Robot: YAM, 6 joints.
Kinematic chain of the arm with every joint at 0, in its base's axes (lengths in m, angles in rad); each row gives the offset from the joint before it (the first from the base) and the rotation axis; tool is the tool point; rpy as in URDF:
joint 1: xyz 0 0 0.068 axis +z
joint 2: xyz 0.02 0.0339 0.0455 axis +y
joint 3: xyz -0.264 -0.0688 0 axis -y
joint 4: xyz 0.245 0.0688 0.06 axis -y
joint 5: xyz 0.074 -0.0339 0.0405 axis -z
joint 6: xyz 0.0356 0 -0.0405 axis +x
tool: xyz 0 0 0 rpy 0 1.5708 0
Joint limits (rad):
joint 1: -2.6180..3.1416
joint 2: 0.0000..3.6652
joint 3: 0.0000..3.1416
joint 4: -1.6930..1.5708
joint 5: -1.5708..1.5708
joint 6: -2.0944..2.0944
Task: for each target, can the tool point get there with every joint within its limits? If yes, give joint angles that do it. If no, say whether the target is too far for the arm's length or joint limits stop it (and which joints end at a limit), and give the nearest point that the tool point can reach.
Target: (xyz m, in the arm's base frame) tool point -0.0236 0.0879 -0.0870
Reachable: yes | joints 2.2147 2.8496 0.5127 -0.0475 1.2575 0.2474
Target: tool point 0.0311 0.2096 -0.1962
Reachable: yes | joints 1.5571 3.3488 1.6462 -1.3906 0.9149 -1.6141
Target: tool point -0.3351 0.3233 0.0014
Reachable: yes | joints 2.3169 2.8876 2.2737 -1.4415 -0.8463 0.8746
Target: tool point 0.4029 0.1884 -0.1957
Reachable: yes | joints 0.3848 3.2137 1.6941 1.0169 -0.7150 0.3208
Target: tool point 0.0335 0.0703 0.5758
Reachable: yes | joints -1.6809 0.5863 1.6880 -0.3064 -0.8004 -1.7025
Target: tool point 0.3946 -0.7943 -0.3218
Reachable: no: too far | nearest point 0.2577 -0.5188 -0.1673 | short by 0.344 m
